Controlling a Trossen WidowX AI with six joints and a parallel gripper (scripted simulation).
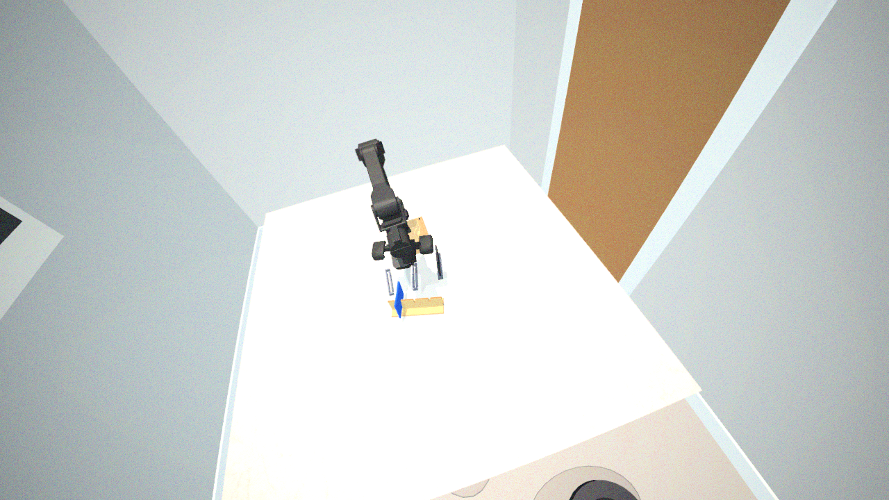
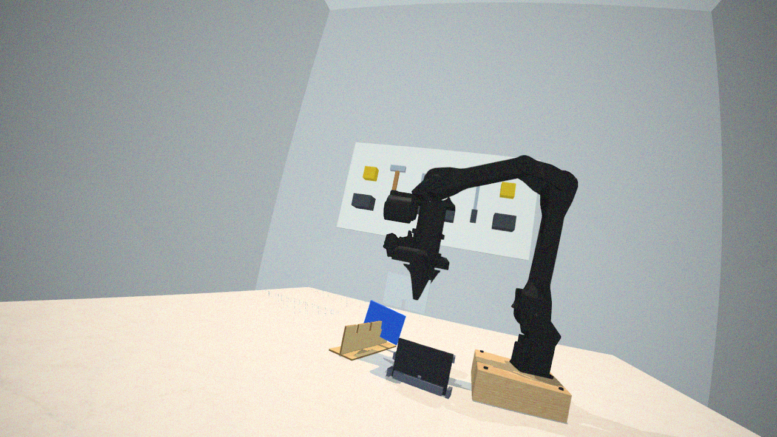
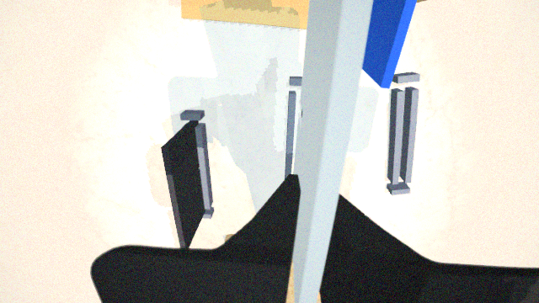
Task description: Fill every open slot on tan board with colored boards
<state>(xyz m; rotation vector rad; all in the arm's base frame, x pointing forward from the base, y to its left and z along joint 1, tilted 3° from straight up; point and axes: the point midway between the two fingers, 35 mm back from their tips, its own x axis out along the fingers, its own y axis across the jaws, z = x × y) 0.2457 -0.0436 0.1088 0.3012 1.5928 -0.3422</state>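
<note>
My gripper tip is now 90 mm short of the tan board, 30 mm to the left of it and 110 mm above it. Also, from my gripper tip: blue board: 60 mm ahead, 80 mm to the right, 80 mm below; then black board: 30 mm behind, 110 mm to the left, 110 mm below.
</note>
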